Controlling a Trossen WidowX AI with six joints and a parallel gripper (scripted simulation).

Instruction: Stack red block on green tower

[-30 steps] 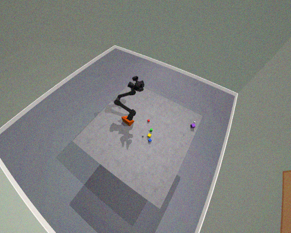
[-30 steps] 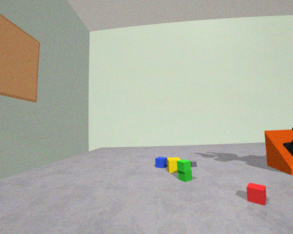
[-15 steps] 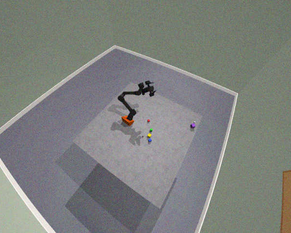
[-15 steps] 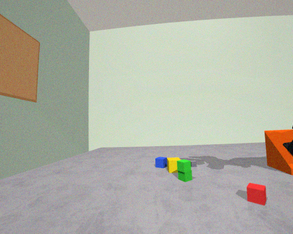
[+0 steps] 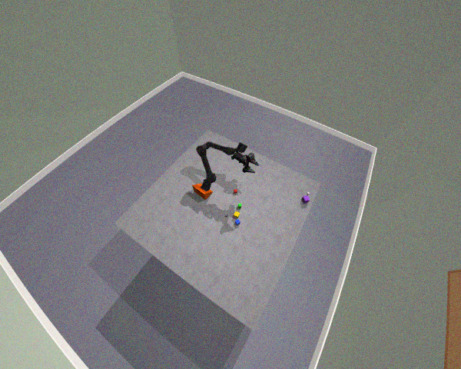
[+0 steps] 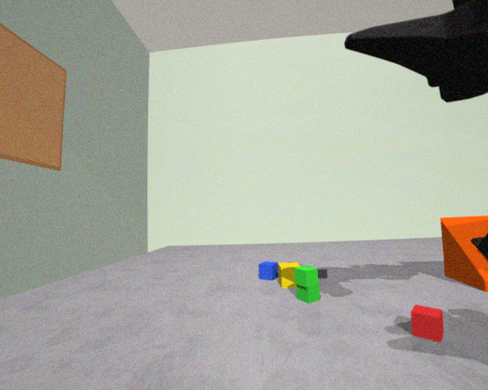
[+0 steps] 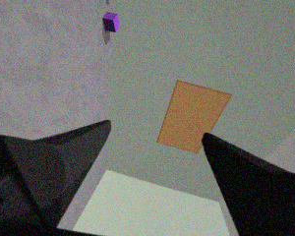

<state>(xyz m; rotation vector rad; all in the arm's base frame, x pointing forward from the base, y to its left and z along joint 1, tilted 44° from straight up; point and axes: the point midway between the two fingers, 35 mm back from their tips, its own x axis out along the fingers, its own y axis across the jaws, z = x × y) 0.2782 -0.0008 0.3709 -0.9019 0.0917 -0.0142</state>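
Right now the red block is 110 mm behind my gripper tip, 110 mm to the right of it and 280 mm below it. Round my gripper tip: yellow block 20 mm ahead, 290 mm to the right, 270 mm below; purple block 450 mm ahead, 150 mm to the left, 270 mm below; blue block 60 mm ahead, 340 mm to the right, 280 mm below.
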